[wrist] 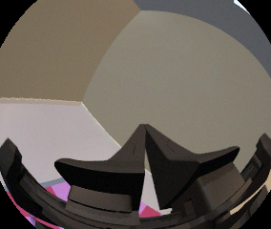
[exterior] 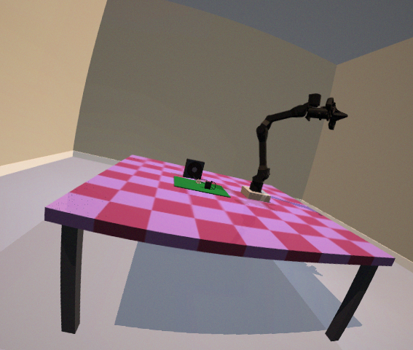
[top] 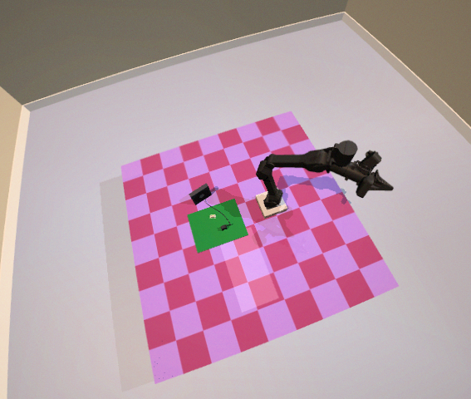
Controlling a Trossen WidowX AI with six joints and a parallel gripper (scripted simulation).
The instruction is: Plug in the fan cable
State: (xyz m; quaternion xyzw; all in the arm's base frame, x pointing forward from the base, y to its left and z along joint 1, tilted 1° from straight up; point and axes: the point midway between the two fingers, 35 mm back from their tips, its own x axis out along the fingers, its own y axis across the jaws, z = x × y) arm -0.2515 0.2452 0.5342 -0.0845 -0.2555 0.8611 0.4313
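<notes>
The dark plug is 57 cm ahead of my gripper tip, 24 cm to the right of it and 55 cm below it. Round my gripper tip: green board (60 cm ahead, 28 cm to the right, 59 cm below); black fan (64 cm ahead, 46 cm to the right, 51 cm below).
</notes>
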